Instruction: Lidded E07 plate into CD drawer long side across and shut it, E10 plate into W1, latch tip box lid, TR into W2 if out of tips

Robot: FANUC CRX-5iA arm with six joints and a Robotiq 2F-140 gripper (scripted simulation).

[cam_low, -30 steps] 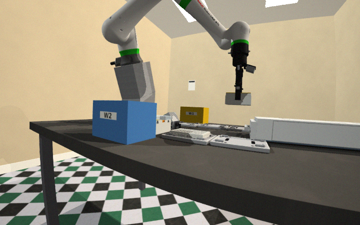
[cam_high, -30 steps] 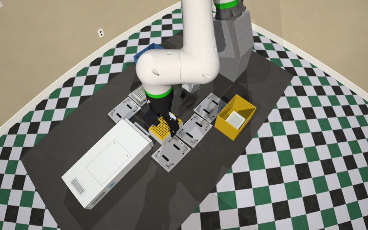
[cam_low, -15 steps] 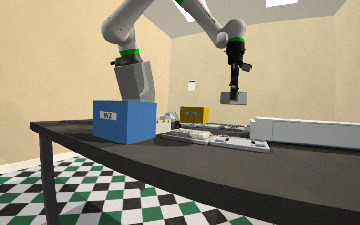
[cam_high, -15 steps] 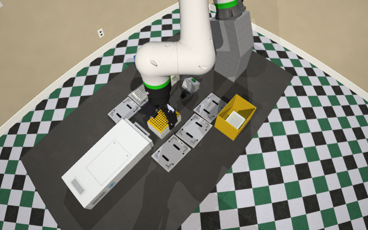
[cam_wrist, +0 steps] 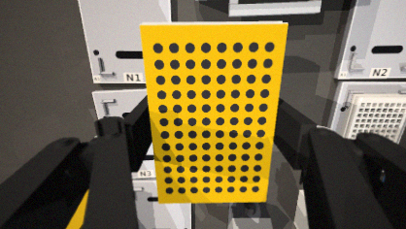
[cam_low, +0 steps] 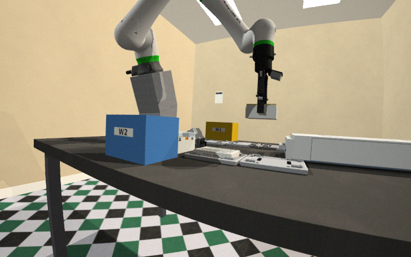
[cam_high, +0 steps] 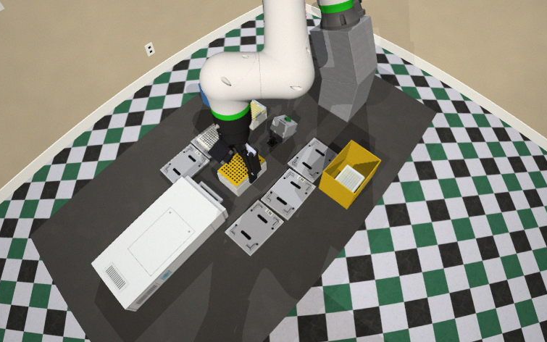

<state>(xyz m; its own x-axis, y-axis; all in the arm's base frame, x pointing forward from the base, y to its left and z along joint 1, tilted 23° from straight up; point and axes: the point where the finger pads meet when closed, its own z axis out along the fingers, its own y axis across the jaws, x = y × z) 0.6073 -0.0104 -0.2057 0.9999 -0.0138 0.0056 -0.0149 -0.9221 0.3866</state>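
The blue bin W2 is 29 cm behind my hand, 40 cm to the right of it and 15 cm below it. Also, from my hand: lid (20 cm ahead, 9 cm to the right, 16 cm below); nest N3 (10 cm behind, 11 cm to the left, 18 cm below); yellow tip rack TR (1 cm behind, 1 cm to the right, 1 cm below).
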